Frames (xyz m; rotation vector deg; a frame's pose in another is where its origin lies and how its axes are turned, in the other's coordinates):
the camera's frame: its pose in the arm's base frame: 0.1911 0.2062 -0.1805 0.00 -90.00 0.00
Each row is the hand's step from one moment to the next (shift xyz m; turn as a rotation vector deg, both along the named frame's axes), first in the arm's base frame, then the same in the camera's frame.
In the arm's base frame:
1: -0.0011 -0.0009 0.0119 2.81 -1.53 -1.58
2: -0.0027 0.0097 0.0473 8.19 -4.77 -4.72
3: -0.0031 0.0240 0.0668 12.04 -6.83 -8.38
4: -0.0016 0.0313 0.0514 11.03 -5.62 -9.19
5: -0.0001 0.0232 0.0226 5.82 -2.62 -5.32
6: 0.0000 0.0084 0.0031 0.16 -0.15 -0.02
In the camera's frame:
1: 0.0119 -0.0009 0.0011 -1.58 -1.53 -2.81
2: 0.0473 0.0097 0.0027 -4.72 -4.77 -8.19
3: 0.0668 0.0240 0.0031 -8.38 -6.83 -12.04
4: 0.0514 0.0313 0.0016 -9.19 -5.62 -11.03
5: 0.0226 0.0232 0.0001 -5.32 -2.62 -5.82
6: 0.0031 0.0084 0.0000 -0.02 -0.15 -0.16

